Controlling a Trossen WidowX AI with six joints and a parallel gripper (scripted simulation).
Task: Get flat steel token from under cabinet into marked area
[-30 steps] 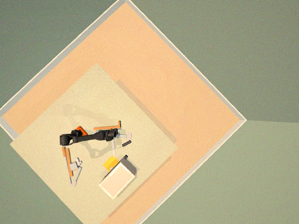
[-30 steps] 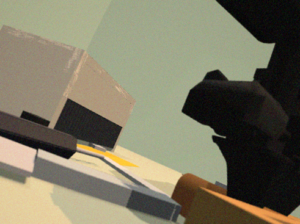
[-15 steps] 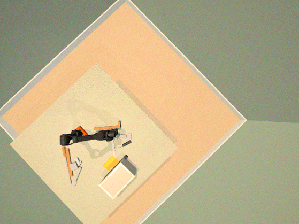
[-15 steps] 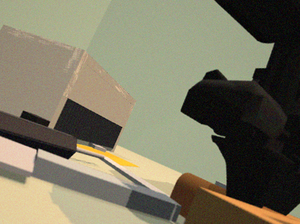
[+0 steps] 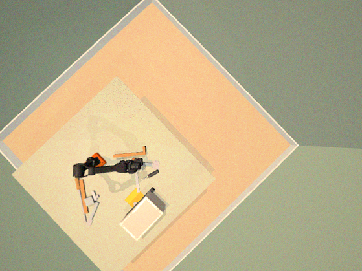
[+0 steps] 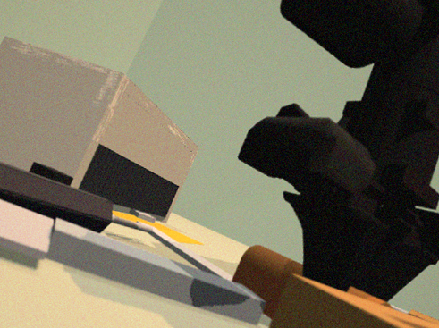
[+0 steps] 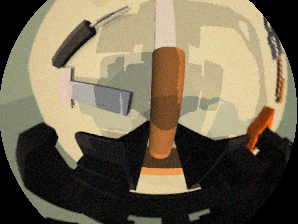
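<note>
The dark screwdriver is 180 mm ahead of my gripper tip and 30 mm to the left of it. Round my gripper tip: token 310 mm ahead, 210 mm to the right; orange stick 550 mm to the right.
</note>
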